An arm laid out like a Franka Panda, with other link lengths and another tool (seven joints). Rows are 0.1 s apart.
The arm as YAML. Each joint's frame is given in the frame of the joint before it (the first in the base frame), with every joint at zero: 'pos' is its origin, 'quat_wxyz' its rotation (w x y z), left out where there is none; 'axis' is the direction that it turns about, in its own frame. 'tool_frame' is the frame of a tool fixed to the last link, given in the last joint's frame.
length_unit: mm
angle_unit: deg
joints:
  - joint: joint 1
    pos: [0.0, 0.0, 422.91]
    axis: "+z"
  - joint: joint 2
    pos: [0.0, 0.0, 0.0]
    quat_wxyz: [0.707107, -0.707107, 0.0, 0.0]
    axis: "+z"
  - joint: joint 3
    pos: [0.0, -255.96, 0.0]
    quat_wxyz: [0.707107, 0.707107, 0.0, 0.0]
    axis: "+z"
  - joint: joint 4
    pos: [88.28, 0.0, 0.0]
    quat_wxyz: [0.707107, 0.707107, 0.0, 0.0]
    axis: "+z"
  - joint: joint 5
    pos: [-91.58, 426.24, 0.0]
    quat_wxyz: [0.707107, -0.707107, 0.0, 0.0]
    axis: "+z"
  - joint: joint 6
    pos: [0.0, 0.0, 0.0]
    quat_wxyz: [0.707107, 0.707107, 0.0, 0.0]
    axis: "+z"
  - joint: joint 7
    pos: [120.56, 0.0, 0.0]
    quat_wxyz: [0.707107, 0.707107, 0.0, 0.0]
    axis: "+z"
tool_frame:
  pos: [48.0, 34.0, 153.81]
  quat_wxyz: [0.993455, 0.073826, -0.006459, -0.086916]
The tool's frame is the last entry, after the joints.
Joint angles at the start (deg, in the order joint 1, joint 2, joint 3, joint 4, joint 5, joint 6, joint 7):
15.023 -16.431 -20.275 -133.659 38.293 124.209 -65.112
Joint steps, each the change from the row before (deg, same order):
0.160 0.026 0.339 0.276 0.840 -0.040 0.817
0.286 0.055 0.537 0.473 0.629 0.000 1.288
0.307 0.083 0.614 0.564 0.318 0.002 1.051
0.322 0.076 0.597 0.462 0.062 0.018 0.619
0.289 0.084 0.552 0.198 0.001 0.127 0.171
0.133 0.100 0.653 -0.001 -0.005 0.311 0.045
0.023 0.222 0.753 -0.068 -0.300 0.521 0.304
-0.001 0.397 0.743 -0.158 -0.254 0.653 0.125
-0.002 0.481 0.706 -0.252 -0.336 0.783 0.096
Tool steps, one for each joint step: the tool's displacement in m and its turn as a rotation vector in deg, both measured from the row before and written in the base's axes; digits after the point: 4 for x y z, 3 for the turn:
0.0015 0.0045 0.0030 0.829 0.211 -0.547
0.0023 0.0074 0.0046 0.674 0.293 -0.530
0.0024 0.0087 0.0053 0.318 0.094 -0.109
0.0017 0.0091 0.0044 0.000 -0.076 0.340
0.0007 0.0087 0.0019 -0.171 -0.147 0.589
0.0002 0.0079 0.0001 -0.285 -0.149 0.530
0.0003 0.0070 -0.0018 -0.607 0.013 0.320
0.0003 0.0066 -0.0043 -0.684 0.063 0.335
0.0002 0.0059 -0.0060 -0.809 0.114 0.294

